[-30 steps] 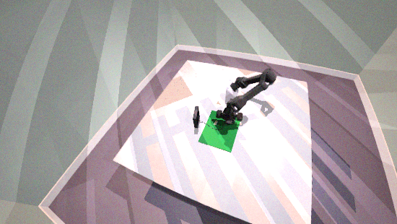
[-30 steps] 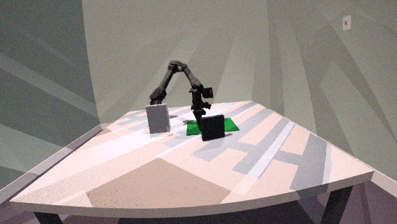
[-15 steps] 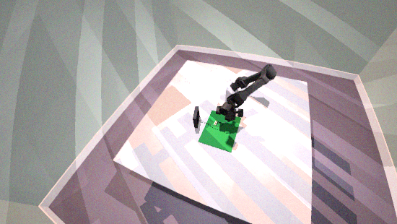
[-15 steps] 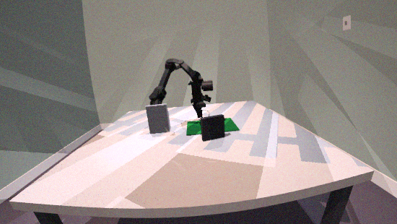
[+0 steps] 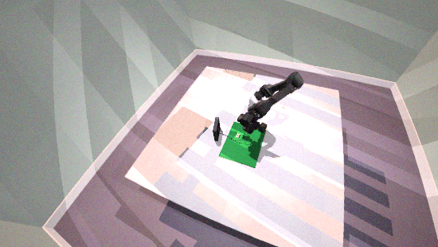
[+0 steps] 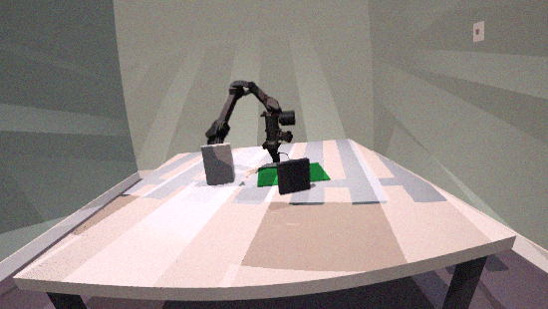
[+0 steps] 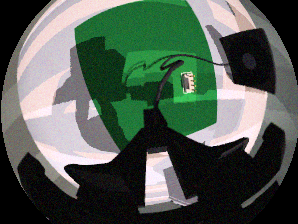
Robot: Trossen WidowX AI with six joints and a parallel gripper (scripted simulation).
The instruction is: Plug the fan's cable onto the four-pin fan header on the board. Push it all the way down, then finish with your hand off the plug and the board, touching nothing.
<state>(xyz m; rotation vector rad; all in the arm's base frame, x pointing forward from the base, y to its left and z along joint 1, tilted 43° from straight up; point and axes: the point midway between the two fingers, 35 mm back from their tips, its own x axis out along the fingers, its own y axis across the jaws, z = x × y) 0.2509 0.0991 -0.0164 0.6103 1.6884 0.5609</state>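
The green board is 8 cm below my gripper tip, 7 cm ahead of it and 2 cm to the right of it. Round my gripper tip: black fan (21 cm to the right, 8 cm ahead, 1 cm below); dark plug (1 cm ahead, 1 cm above).
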